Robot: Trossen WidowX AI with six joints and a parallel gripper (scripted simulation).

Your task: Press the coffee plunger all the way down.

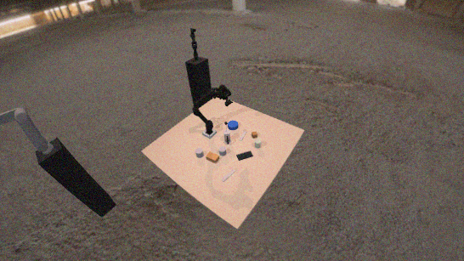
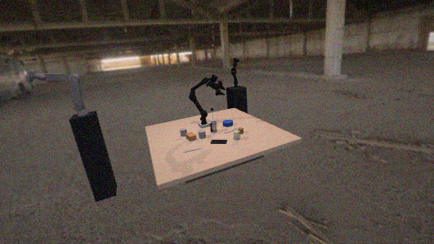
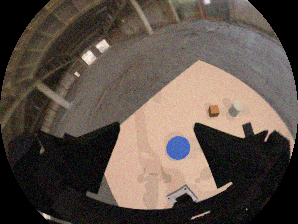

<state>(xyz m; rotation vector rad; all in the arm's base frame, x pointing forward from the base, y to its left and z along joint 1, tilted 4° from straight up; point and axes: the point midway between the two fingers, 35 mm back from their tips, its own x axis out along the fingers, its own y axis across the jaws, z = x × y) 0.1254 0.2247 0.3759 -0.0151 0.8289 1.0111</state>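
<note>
The coffee press lies 27 cm below my gripper tip, 22 cm to the right of it and 9 cm ahead of it. Round my gripper tip: black flat slab: 39 cm below, 34 cm ahead, 27 cm to the right; small brown cube: 37 cm below, 28 cm ahead, 1 cm to the left; blue disc: 37 cm below, 1 cm to the left, 1 cm behind.
</note>
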